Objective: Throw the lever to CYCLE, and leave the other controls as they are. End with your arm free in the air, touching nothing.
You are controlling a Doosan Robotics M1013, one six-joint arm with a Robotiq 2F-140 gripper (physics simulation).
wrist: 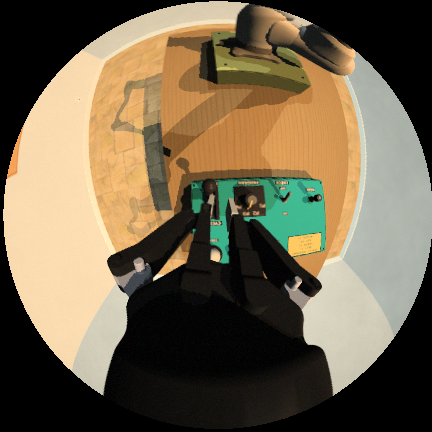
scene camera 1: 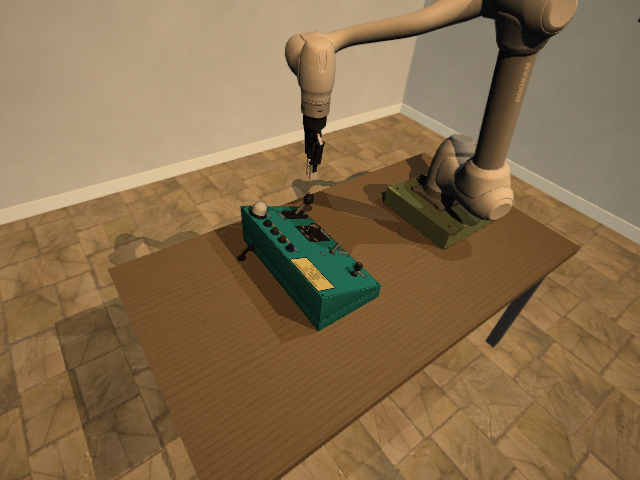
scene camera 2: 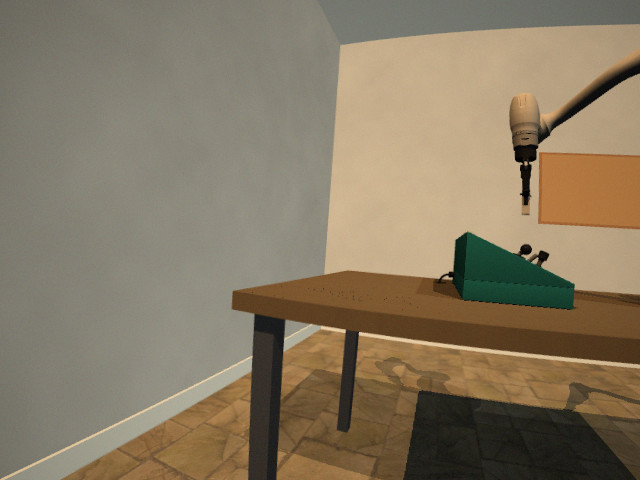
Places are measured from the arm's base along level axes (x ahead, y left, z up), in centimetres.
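Pixels of known places: gripper, fingertip midpoint: [wrist: 219,203] [scene camera 1: 311,176] [scene camera 2: 525,214]; arm's base at its link origin: [wrist: 253,47] [scene camera 1: 439,195].
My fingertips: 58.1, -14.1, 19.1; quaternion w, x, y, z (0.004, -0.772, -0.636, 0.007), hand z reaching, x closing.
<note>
For each thing: its top centre in the pictures, then the offset to it from my fingertips, as dx, dy, dz. "pt": a spot on its surface instead. Level surfaces: height alone.
- rotary selector at its top centre: [wrist: 252,202] [scene camera 1: 314,224] +3.8, +9.4, -14.1
- toggle at its top centre: [wrist: 289,197] [scene camera 1: 336,243] +2.3, +21.4, -14.0
- small black knob at its top centre: [scene camera 2: 543,250] [scene camera 1: 358,263] [wrist: 319,198] +1.9, +33.4, -13.3
- white dome at a spot on its surface: [wrist: 215,254] pt +17.6, -1.5, -8.0
- table at its surface level: dz -26.9
The teal control panel [scene camera 1: 342,276] [scene camera 2: 496,276] [wrist: 272,227] stands on the table. Its lever [scene camera 1: 301,207] [wrist: 209,186] has a black ball and leans toward the arm-base side, away from the slot-end label that seems to read CYCLE. My gripper [scene camera 1: 311,172] [scene camera 2: 525,211] [wrist: 219,203] points down in the air above the lever end of the panel, apart from it. The fingers are nearly together, with a narrow gap and nothing between them. In the wrist view they partly cover the lever's slot. In scene camera 2 I cannot tell which black knob is the lever's.
The panel also bears a rotary selector [scene camera 1: 312,231] [wrist: 251,200], a toggle [scene camera 1: 336,248] [wrist: 285,197], a small black knob [scene camera 1: 357,266] [wrist: 316,198], a white dome [scene camera 1: 258,209] [wrist: 215,254] and several dark buttons. The olive arm base [scene camera 1: 419,215] [wrist: 260,76] stands behind on the table [scene camera 1: 232,372].
</note>
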